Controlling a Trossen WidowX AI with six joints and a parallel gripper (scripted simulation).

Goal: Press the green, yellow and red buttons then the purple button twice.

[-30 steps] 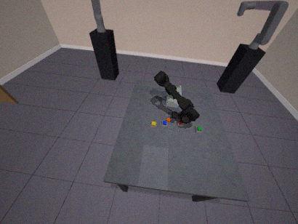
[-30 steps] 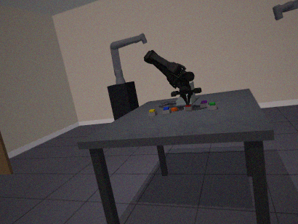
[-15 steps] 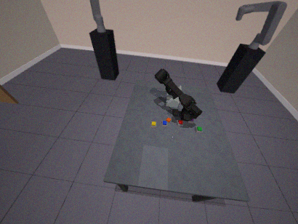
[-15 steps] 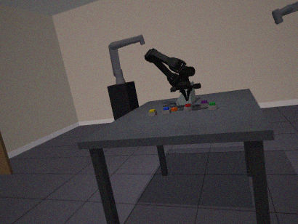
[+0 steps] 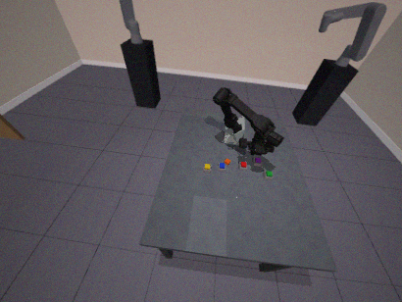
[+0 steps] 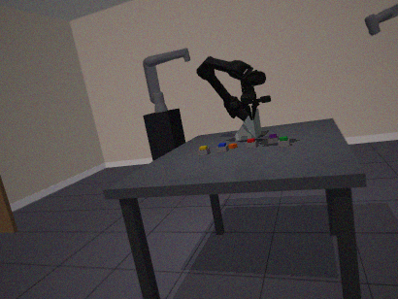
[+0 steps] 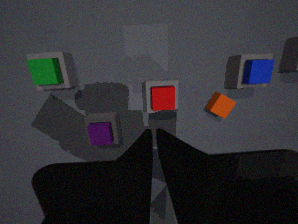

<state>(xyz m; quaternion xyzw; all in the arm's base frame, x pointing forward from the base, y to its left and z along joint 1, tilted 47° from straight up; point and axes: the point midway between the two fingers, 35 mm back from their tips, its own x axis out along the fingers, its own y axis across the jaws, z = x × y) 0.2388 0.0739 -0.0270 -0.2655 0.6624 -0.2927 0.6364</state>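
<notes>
Right now my gripper tip is 10 cm above the purple button, 8 cm to the right of it and 5 cm past it. Round my gripper tip: orange block 12 cm to the right, 12 cm below, 2 cm behind; red button 10 cm below, 2 cm to the right, 1 cm ahead; green button 13 cm to the left, 10 cm below, 5 cm ahead.
</notes>
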